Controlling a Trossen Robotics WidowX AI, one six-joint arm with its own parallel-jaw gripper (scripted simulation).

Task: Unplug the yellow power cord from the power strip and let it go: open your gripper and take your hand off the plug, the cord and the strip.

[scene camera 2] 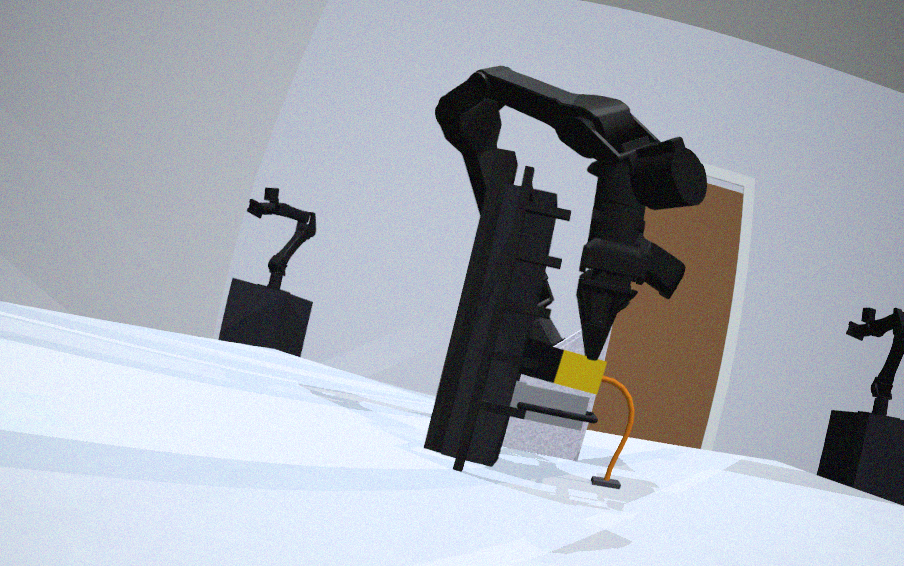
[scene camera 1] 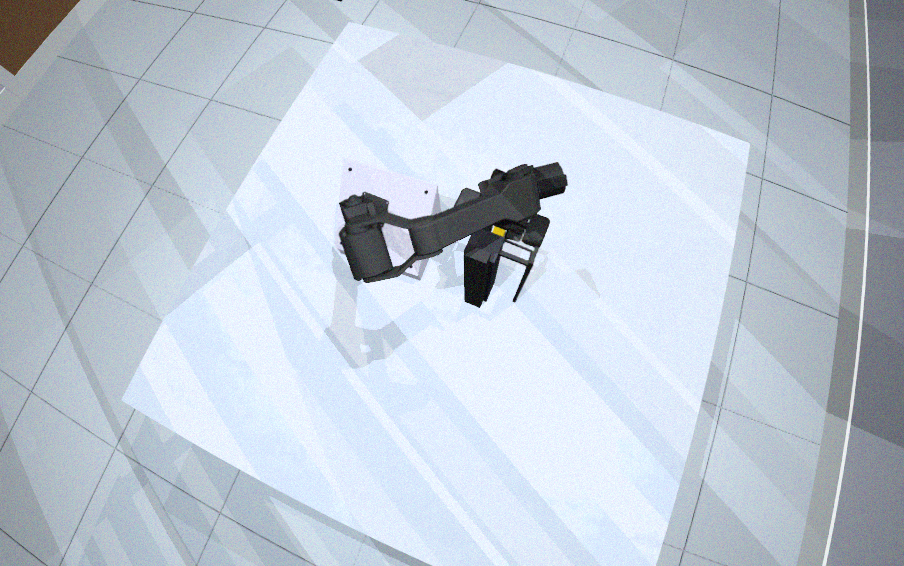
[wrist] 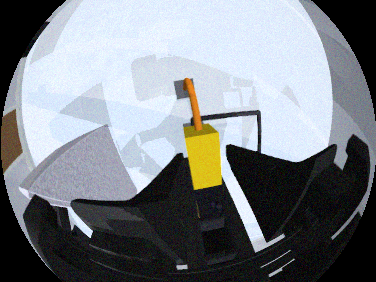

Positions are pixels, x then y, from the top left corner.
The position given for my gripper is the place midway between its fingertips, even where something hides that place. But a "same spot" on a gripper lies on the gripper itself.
my gripper: scene camera 2; scene camera 1; wrist 205, 154
same spot on my gripper: (scene camera 1: 515, 232) = (scene camera 2: 594, 279)
